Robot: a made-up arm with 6 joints.
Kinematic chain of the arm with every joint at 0, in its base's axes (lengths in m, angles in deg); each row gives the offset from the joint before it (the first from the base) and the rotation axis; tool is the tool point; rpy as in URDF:
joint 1: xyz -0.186 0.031 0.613 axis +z
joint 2: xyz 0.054 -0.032 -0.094 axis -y
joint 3: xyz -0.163 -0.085 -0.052 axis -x
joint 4: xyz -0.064 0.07 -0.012 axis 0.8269 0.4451 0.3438
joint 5: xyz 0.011 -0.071 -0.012 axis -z
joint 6: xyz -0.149 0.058 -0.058 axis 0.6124 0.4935 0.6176
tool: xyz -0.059 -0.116 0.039 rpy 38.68 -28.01 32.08
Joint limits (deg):
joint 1: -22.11..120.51
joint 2: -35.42..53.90
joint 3: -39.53..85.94
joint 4: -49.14..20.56
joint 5: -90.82..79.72
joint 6: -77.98..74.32
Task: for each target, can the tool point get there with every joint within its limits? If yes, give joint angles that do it. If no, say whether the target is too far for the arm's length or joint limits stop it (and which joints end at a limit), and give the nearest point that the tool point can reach.
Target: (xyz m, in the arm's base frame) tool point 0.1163 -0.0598 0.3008
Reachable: yes | joints 97.38 26.04 13.59 2.18 -44.57 44.47
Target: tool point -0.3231 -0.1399 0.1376
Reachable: yes | joints 22.91 45.31 -9.92 -7.15 12.04 -9.28
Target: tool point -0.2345 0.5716 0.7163
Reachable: no: joint limits stop it (at a limit: joint 1, joint 2, joint 6) | nearest point -0.3048 0.2651 0.6568 | short by 0.320 m
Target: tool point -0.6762 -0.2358 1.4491
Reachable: no: too far | nearest point -0.4645 -0.1206 0.8895 | short by 0.609 m
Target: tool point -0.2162 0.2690 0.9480
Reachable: no: joint limits stop it (at a limit: joint 1, joint 2, joint 3, joint 6) | nearest point -0.2736 0.1649 0.8098 | short by 0.182 m
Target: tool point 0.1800 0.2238 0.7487
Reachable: no: joint limits stop it (at a limit: joint 1, joint 2, joint 4, joint 5) | nearest point 0.1580 0.1626 0.7376 | short by 0.066 m
